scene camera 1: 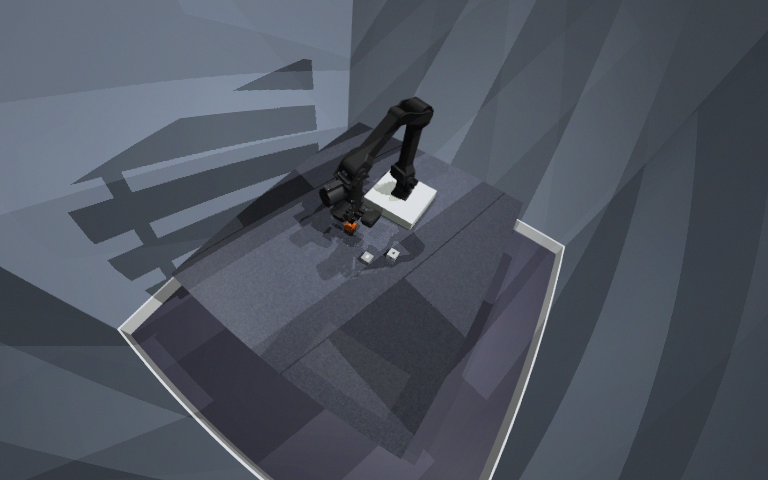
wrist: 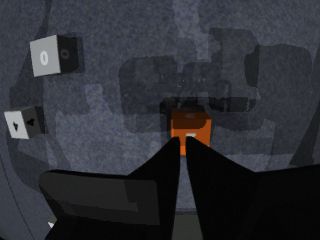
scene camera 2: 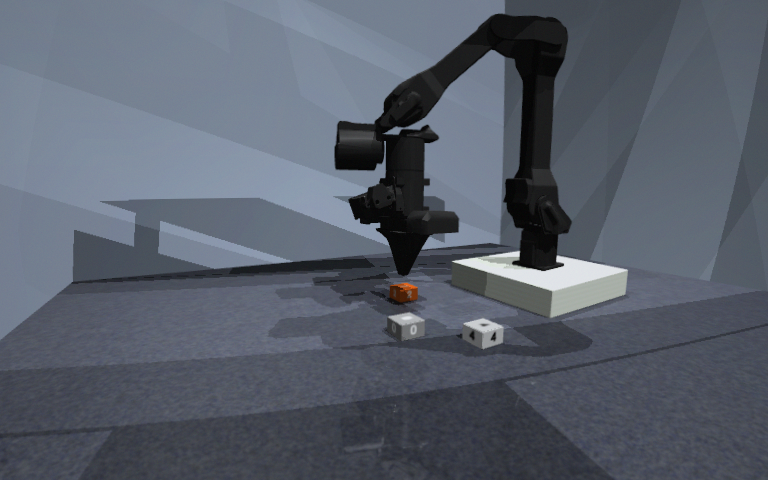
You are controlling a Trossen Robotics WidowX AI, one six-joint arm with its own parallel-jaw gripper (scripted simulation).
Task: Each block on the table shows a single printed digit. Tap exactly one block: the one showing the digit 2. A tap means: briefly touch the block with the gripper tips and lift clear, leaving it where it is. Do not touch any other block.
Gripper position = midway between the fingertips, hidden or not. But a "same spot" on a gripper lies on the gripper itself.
My gripper shows in scene camera 1, in the wrist view [182,142] and in scene camera 2. The same spot on my gripper: [scene camera 1: 350,209] is [scene camera 2: 387,188].
